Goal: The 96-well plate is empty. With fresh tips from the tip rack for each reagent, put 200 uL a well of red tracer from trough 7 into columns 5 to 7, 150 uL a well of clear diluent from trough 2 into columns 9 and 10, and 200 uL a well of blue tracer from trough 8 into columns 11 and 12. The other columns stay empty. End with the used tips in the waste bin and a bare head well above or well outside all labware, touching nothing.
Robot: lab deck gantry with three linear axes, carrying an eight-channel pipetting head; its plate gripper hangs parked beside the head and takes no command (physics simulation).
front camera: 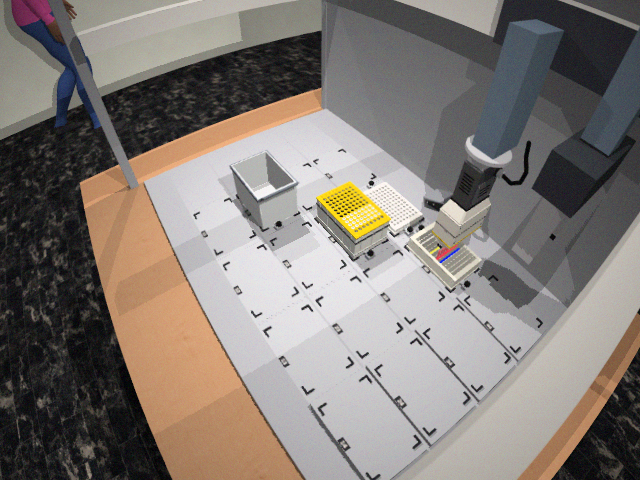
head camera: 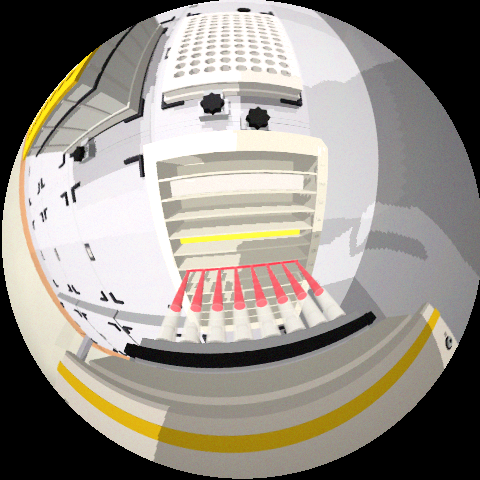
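Observation:
The eight-channel head [front camera: 461,222] is low over the trough block [front camera: 431,267] [head camera: 190,146]. Eight white tips [head camera: 217,322] are on it, red liquid in their lower parts. Their ends meet a thin red line at trough 7 in the head view; whether they are in the liquid is unclear. Blue liquid [front camera: 449,254] shows beside the red. The white 96-well plate [front camera: 408,222] [head camera: 270,80] shows no colour in its visible wells. The yellow tip rack [front camera: 373,229] has white tips in its nearer part and dark holes behind. The parked plate gripper [front camera: 540,240] hangs beside the head, fingers indistinct.
The grey waste bin [front camera: 271,206] stands at the back left of the deck. The tip rack is between bin and plate. A yellow strip of liquid [head camera: 240,237] lies in another trough. Black knobs [head camera: 212,103] [head camera: 257,118] stand between plate and trough block.

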